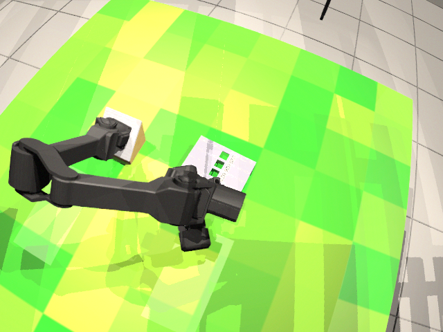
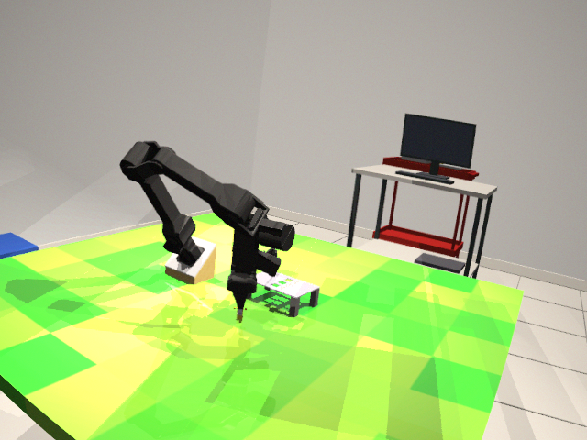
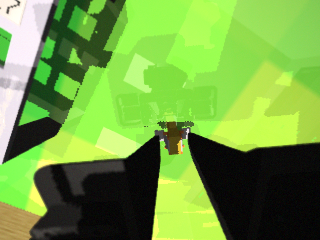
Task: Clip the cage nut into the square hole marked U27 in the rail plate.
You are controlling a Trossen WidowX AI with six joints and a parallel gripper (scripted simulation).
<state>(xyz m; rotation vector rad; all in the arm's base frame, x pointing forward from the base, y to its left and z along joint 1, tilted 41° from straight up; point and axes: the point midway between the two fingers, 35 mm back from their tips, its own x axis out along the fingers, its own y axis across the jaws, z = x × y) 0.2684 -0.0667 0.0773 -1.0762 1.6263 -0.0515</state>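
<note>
Now: gripper tip 1 cm above the cage nut.
</note>
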